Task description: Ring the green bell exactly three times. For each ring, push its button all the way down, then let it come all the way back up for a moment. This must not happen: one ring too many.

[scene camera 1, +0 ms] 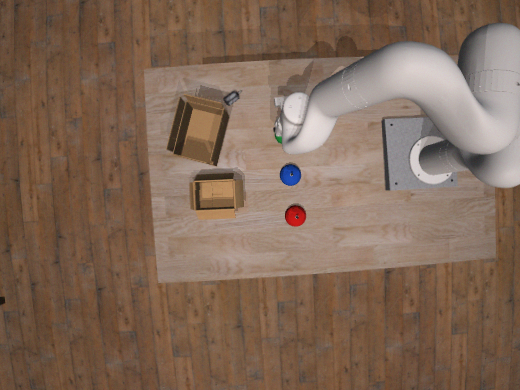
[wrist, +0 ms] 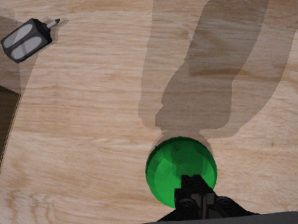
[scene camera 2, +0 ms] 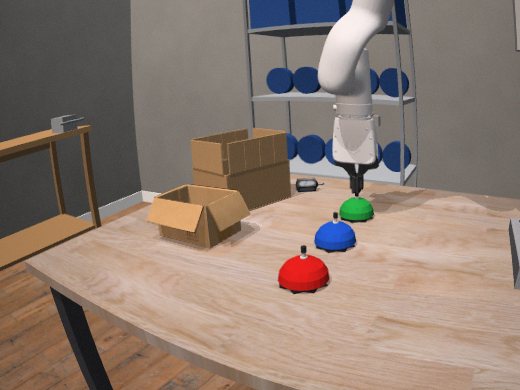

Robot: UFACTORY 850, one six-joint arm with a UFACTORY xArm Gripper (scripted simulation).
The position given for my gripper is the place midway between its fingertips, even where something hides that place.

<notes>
I see my gripper (scene camera 2: pixel 356 192), a green bell (scene camera 2: pixel 356 209), a red bell (scene camera 2: pixel 304 273) and a blue bell (scene camera 2: pixel 338 236).
The green bell also shows in the wrist view (wrist: pixel 177 156). My gripper is seen too in the wrist view (wrist: pixel 189 190). The wrist view misses the red bell: it is out of frame. The wrist view does not show the blue bell: it is out of frame.
</notes>
